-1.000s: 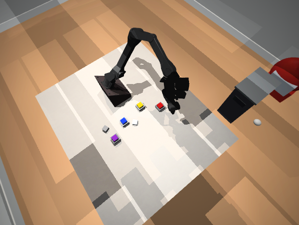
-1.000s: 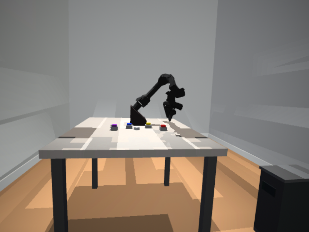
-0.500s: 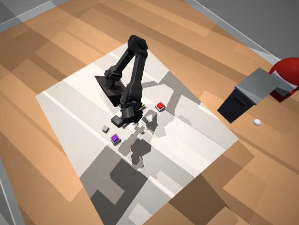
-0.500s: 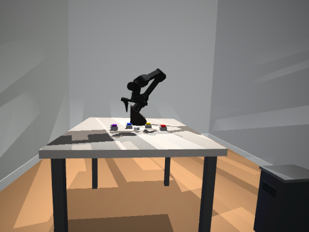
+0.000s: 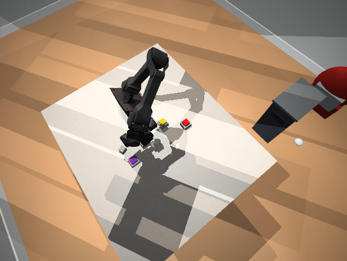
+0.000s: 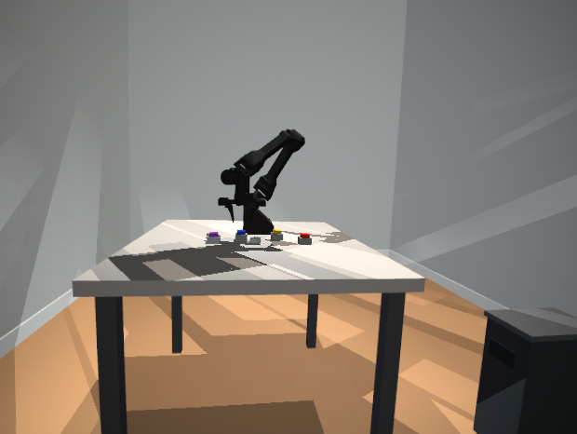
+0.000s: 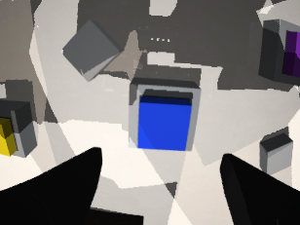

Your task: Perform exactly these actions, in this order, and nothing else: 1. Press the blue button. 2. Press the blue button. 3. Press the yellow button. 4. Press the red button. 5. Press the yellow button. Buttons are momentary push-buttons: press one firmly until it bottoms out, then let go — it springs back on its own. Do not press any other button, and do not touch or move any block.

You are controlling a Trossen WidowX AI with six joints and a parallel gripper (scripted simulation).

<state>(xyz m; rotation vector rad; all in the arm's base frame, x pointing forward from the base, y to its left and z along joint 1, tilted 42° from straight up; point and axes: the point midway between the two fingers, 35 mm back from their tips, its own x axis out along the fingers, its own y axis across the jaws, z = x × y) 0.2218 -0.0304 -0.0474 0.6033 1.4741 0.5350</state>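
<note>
Now: the blue button 40 mm below my gripper tip. Round my gripper tip: white block (60 mm below, 50 mm to the left, 50 mm ahead); then grey block (120 mm to the right, 60 mm below, 40 mm behind); then purple button (110 mm to the right, 60 mm ahead, 40 mm below).
</note>
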